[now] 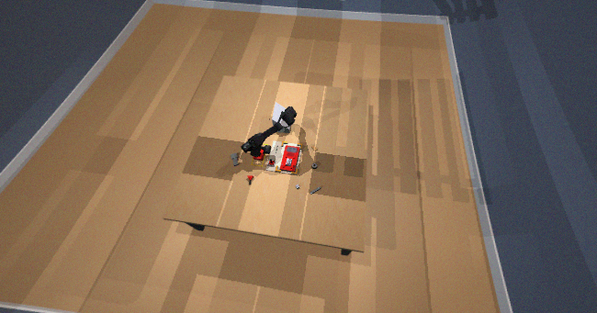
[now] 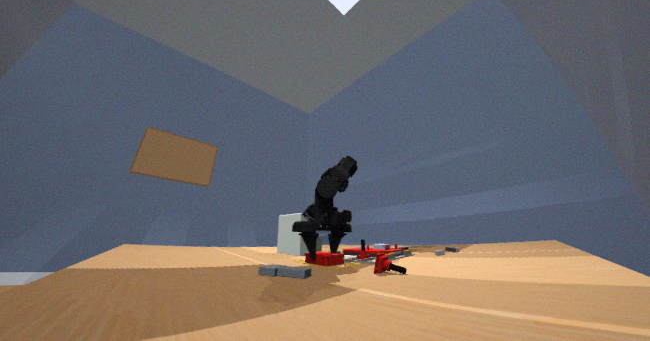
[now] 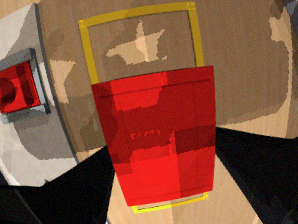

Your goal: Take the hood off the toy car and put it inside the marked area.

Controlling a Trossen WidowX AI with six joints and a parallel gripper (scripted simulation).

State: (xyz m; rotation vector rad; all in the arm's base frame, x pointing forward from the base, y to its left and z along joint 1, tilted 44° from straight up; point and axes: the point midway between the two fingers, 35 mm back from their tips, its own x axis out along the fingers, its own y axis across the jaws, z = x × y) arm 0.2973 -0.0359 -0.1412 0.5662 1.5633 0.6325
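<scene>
The red hood is 10 mm above my gripper tip. Also, from my gripper tip: black wheel (30 mm ahead, 420 mm to the left).
</scene>
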